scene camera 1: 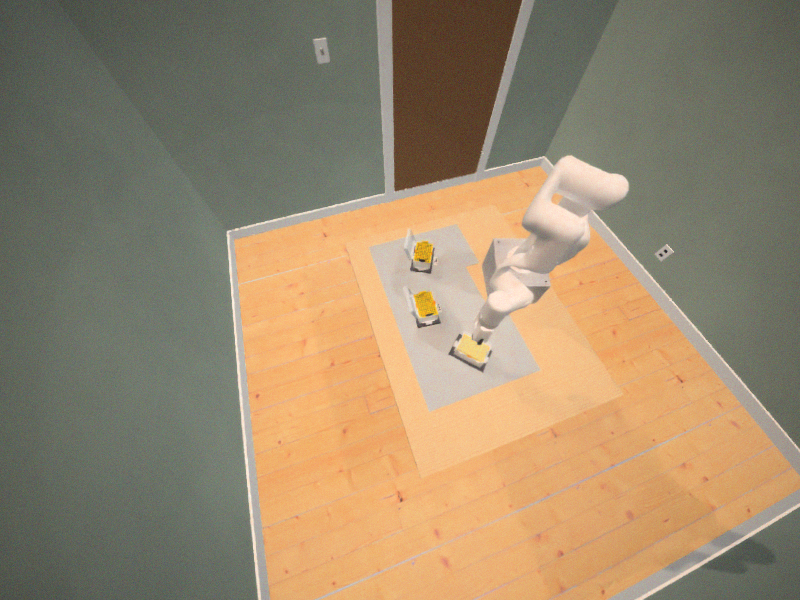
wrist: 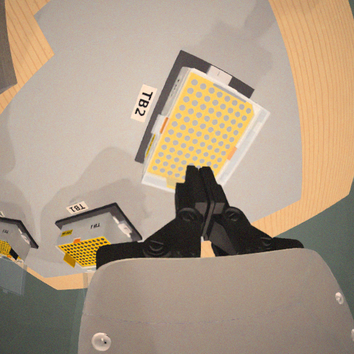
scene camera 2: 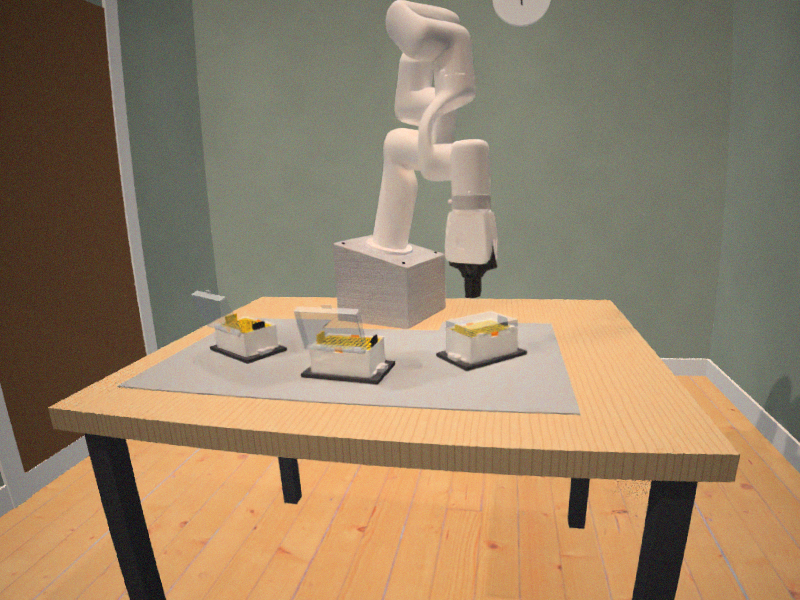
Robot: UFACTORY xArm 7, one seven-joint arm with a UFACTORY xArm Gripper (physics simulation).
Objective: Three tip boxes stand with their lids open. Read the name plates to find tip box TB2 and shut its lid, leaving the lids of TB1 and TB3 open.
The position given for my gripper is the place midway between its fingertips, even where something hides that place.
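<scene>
I can see my gripper (wrist: 194, 182) here, and there's a grey mat (wrist: 75, 140) as well.
</scene>
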